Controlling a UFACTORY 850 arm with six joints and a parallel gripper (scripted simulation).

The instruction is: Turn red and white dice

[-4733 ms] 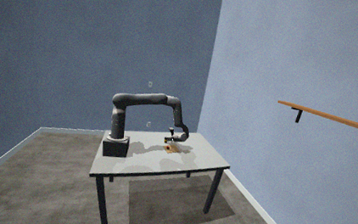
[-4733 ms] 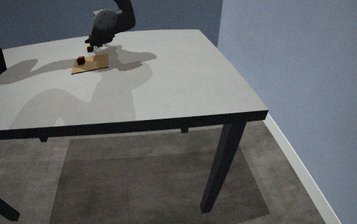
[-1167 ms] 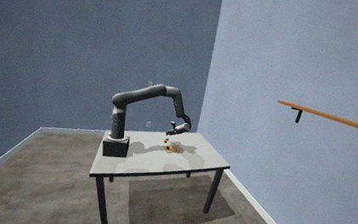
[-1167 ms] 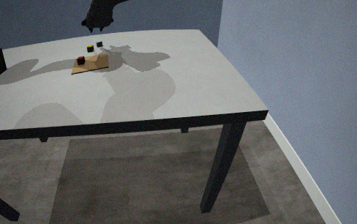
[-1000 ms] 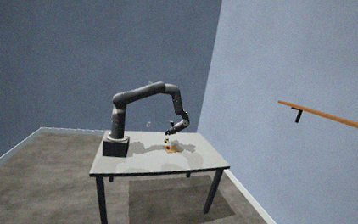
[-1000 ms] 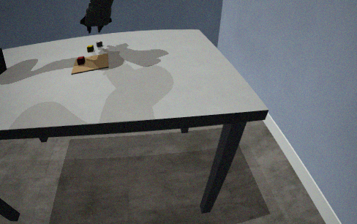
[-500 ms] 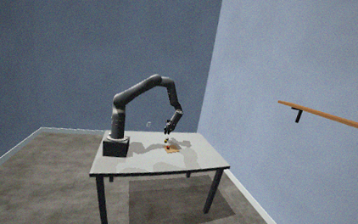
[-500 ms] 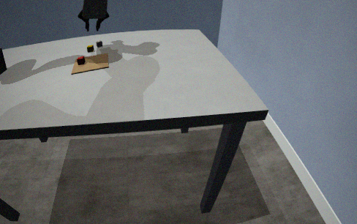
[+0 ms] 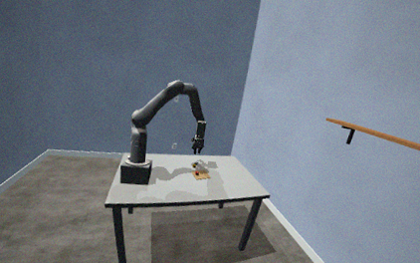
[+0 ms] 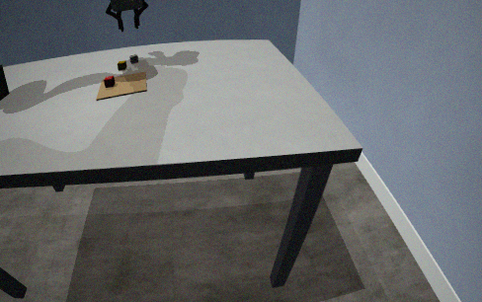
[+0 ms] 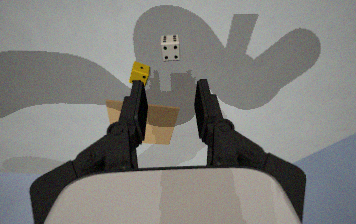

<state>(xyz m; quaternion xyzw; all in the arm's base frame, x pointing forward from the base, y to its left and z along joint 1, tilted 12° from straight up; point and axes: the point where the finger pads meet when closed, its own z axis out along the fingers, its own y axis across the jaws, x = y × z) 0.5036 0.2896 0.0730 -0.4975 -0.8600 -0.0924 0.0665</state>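
Right now my hand is 12 cm above the white die, 1 cm to the left of it and 1 cm short of it. The rest, counted from my hand: tan mat: 20 cm to the right, 14 cm below, 4 cm ahead; then red die: 21 cm to the right, 12 cm below; then yellow die: 12 cm below, 7 cm to the right, 2 cm behind.
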